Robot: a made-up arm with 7 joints. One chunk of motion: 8 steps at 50 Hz.
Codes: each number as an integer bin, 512 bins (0 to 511) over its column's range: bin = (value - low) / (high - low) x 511, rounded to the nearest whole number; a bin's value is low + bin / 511 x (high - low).
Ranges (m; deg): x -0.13..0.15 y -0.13..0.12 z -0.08..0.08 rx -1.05..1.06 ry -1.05..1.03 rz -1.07..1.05
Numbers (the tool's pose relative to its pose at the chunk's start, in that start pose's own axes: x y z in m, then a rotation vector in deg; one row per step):
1: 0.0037 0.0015 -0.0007 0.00 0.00 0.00
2: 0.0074 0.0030 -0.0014 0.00 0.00 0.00
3: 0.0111 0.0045 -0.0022 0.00 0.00 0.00
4: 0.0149 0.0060 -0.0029 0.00 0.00 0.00
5: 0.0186 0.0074 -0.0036 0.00 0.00 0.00
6: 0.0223 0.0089 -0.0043 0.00 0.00 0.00
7: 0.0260 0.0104 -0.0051 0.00 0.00 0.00
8: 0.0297 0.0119 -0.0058 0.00 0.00 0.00
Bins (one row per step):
1: 244 269 253 254 258 258
2: 251 272 251 254 258 258
3: 258 275 248 254 258 258
4: 264 278 246 254 258 258
5: 271 281 244 254 258 258
6: 278 284 242 254 258 258
7: 285 287 239 254 258 258
8: 291 290 237 254 258 258

